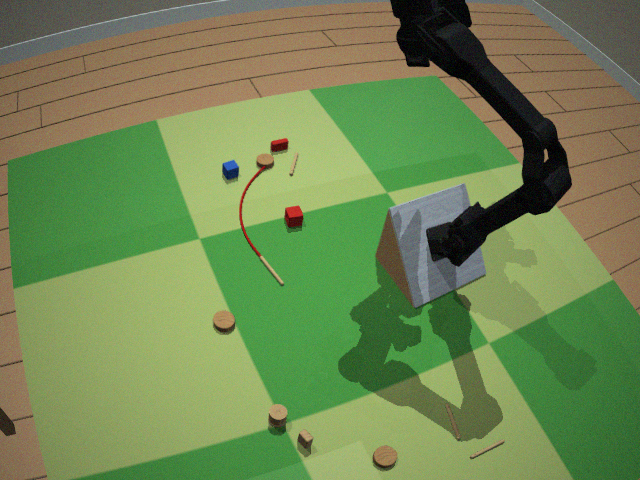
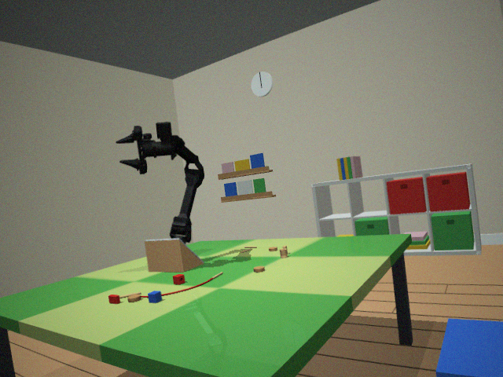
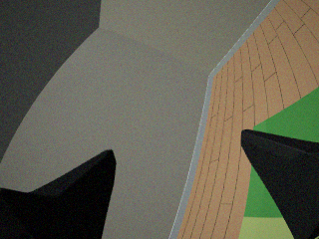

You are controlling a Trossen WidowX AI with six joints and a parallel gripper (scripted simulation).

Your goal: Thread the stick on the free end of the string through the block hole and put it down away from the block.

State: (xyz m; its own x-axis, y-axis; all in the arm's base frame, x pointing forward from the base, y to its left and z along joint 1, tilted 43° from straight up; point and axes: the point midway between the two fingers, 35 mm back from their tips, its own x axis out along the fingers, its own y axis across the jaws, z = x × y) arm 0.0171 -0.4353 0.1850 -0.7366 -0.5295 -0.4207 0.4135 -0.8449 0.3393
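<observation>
Now: gripper tip 230 mm short of the red block and 490 mm above it. The rest, counted from my gripper tip: blue block: 300 mm ahead, 180 mm to the right, 500 mm below; thin wooden stick: 330 mm ahead, 90 mm to the left, 510 mm below; round wooden button: 220 mm ahead, 190 mm to the right, 500 mm below.
</observation>
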